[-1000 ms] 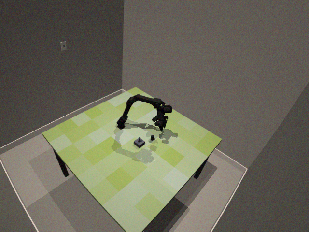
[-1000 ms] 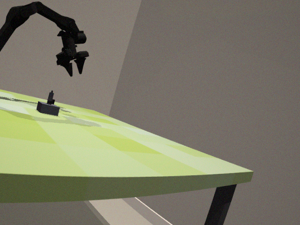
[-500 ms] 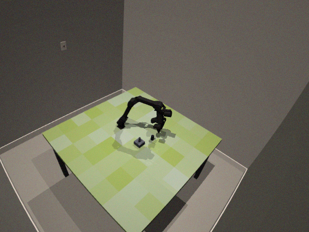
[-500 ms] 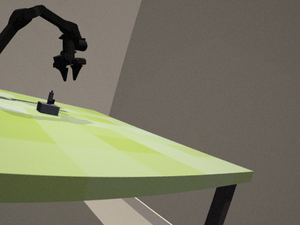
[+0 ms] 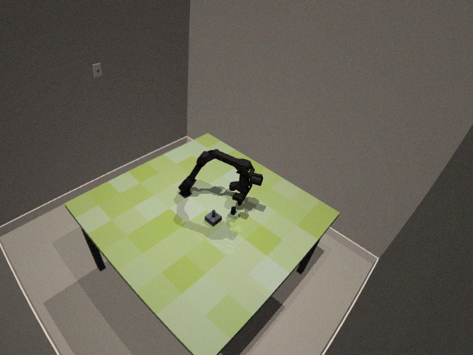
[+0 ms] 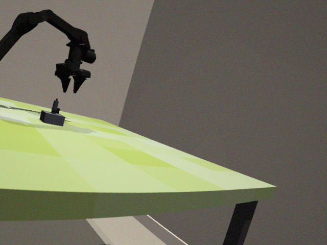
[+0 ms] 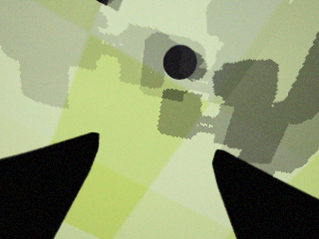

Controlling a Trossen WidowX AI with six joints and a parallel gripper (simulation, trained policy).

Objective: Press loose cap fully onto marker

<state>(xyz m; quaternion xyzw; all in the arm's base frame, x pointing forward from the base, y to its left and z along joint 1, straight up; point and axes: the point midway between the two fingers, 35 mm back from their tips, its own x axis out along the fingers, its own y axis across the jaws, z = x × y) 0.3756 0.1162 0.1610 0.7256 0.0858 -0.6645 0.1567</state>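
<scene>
Now: the dark round cap 4 cm behind my gripper tip, 1 cm to the right of it and 10 cm below it. Round my gripper tip: dark grey holder block: 9 cm behind, 14 cm to the right, 11 cm below.
</scene>
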